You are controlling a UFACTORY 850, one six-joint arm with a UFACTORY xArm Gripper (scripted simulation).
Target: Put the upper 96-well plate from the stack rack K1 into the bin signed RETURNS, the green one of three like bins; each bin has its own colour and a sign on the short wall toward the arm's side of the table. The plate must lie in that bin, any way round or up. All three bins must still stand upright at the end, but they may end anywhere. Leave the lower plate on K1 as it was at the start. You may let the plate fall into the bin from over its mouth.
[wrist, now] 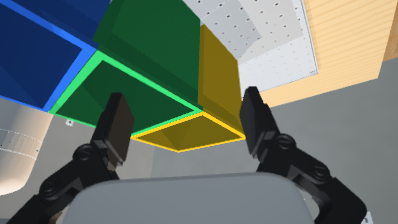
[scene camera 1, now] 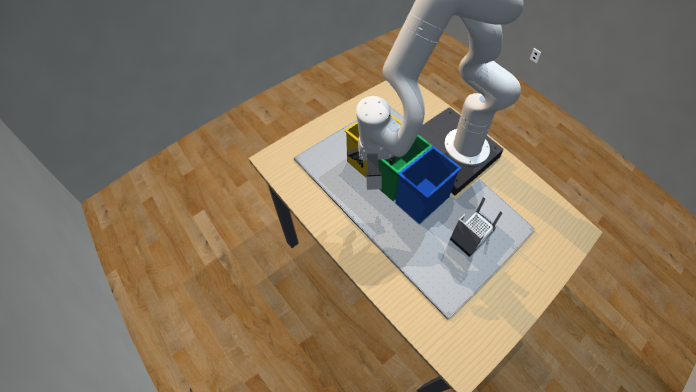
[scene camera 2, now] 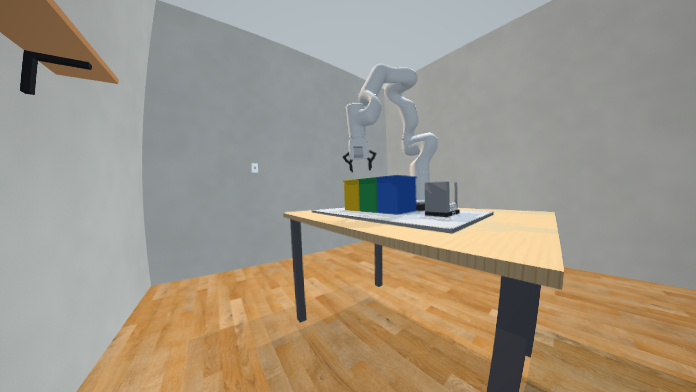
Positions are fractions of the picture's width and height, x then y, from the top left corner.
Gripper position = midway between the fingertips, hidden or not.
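Note:
Visible: my gripper (wrist: 0.47, 0.46). A green bin (scene camera 1: 0.56, 0.46) and (wrist: 0.41, 0.23) is visible, as is a yellow bin (wrist: 0.55, 0.42). A blue bin (scene camera 1: 0.61, 0.44) and (scene camera 2: 0.57, 0.50) is visible too.

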